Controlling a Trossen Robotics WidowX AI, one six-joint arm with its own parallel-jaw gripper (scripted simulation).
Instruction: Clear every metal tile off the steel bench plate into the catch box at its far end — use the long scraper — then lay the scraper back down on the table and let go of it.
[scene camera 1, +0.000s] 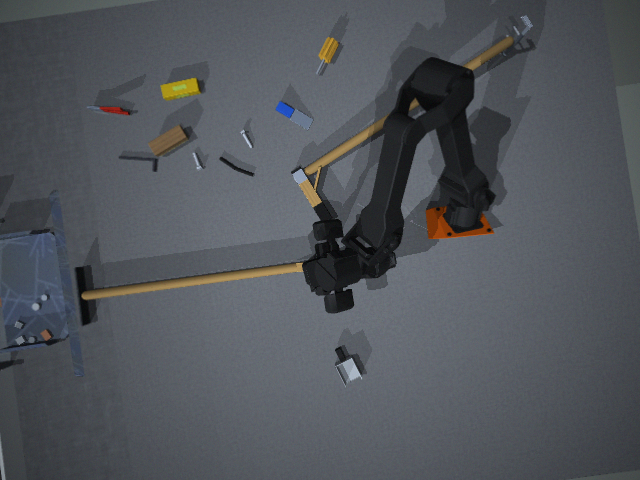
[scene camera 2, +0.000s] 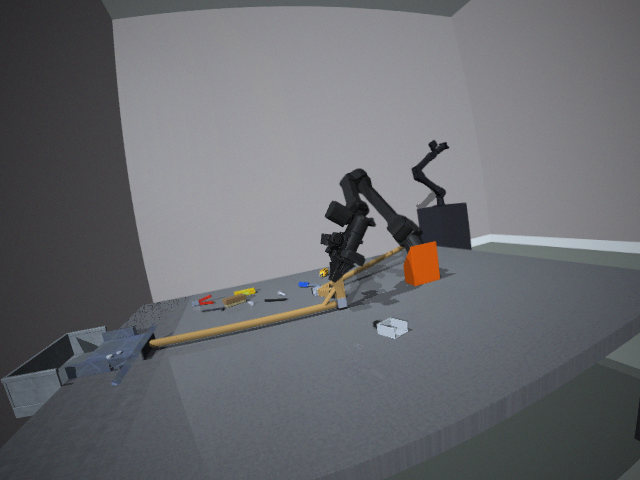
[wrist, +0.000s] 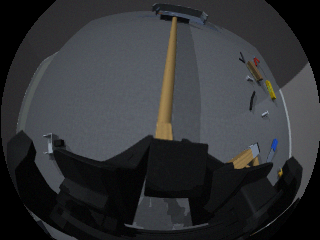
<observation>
I see my gripper (scene camera 1: 310, 267) and a long scraper (scene camera 1: 84, 295).
The long scraper also shows in scene camera 2 (scene camera 2: 338, 289) and in the wrist view (wrist: 175, 169). My gripper shows as well in scene camera 2 (scene camera 2: 331, 280) and in the wrist view (wrist: 166, 141).
</observation>
